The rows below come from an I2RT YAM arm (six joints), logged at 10 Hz.
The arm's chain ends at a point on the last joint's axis. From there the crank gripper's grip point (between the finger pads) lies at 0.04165 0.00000 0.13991 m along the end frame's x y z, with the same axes.
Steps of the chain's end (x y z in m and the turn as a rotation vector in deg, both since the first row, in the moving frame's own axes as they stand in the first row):
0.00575 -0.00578 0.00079 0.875 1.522 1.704
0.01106 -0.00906 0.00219 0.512 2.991 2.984
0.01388 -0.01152 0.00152 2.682 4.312 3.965
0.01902 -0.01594 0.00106 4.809 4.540 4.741
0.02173 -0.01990 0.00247 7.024 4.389 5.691
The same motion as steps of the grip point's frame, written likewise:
0.00946 -0.00661 -0.00037 0.875 1.522 1.704
0.01828 -0.00794 -0.00017 0.512 2.991 2.984
0.02440 -0.01474 -0.00209 2.682 4.312 3.965
0.03028 -0.02361 -0.00302 4.809 4.540 4.741
0.03292 -0.03212 -0.00191 7.024 4.389 5.691

